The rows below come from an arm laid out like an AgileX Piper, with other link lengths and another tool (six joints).
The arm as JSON. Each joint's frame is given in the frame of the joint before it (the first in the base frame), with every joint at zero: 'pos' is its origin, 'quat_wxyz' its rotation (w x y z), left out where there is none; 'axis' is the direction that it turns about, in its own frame. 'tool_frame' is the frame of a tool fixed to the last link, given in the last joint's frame.
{
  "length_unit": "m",
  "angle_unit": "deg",
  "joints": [
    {
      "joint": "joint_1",
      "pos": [
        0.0,
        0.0,
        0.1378
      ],
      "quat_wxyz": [
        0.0,
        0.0,
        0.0,
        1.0
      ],
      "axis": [
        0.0,
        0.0,
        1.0
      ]
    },
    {
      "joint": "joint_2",
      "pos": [
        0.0,
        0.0,
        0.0
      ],
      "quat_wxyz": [
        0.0,
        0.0,
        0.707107,
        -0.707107
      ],
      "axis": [
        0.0,
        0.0,
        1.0
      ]
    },
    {
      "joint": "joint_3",
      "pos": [
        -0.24,
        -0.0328,
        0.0
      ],
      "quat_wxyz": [
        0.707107,
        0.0,
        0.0,
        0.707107
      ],
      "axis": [
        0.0,
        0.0,
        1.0
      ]
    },
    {
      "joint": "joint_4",
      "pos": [
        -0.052,
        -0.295,
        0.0
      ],
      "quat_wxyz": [
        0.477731,
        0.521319,
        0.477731,
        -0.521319
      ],
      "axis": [
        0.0,
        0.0,
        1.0
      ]
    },
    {
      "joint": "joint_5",
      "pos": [
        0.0,
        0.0,
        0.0
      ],
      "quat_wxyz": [
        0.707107,
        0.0,
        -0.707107,
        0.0
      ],
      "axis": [
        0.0,
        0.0,
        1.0
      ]
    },
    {
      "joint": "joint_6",
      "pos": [
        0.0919,
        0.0,
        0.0
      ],
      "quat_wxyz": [
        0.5,
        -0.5,
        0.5,
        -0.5
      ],
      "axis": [
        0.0,
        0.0,
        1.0
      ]
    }
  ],
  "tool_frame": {
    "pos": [
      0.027,
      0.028,
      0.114
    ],
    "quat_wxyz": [
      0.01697,
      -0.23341,
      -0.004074,
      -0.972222
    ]
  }
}
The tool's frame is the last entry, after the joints.
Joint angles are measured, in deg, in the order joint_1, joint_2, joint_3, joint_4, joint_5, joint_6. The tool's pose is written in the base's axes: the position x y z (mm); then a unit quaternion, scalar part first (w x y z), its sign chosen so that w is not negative. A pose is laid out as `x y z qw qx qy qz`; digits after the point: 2 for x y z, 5 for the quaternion.
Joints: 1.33 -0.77 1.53 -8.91 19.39 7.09
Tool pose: 260.50 -31.88 189.52 0.77751 0.00858 0.62870 -0.01206
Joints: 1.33 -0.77 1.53 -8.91 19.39 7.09
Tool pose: 260.50 -31.88 189.52 0.77751 0.00858 0.62870 -0.01206
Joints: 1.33 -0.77 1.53 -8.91 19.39 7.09
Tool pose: 260.50 -31.88 189.52 0.77751 0.00858 0.62870 -0.01206
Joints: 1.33 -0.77 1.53 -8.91 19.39 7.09
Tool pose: 260.50 -31.88 189.52 0.77751 0.00858 0.62870 -0.01206
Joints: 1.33 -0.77 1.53 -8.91 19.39 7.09
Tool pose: 260.50 -31.88 189.52 0.77751 0.00858 0.62870 -0.01206
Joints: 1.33 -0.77 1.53 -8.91 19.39 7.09
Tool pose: 260.50 -31.88 189.52 0.77751 0.00858 0.62870 -0.01206
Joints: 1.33 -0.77 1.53 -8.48 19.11 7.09
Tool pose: 260.66 -31.43 190.23 0.77894 0.01113 0.62693 -0.00917
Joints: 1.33 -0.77 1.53 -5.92 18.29 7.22
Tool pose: 261.13 -29.34 191.46 0.78261 0.02805 0.62184 0.00739
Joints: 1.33 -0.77 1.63 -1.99 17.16 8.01
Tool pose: 261.69 -26.76 191.90 0.78583 0.05911 0.61465 0.03436
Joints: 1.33 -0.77 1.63 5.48 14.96 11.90
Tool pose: 262.28 -23.56 193.56 0.78638 0.13744 0.59496 0.09345
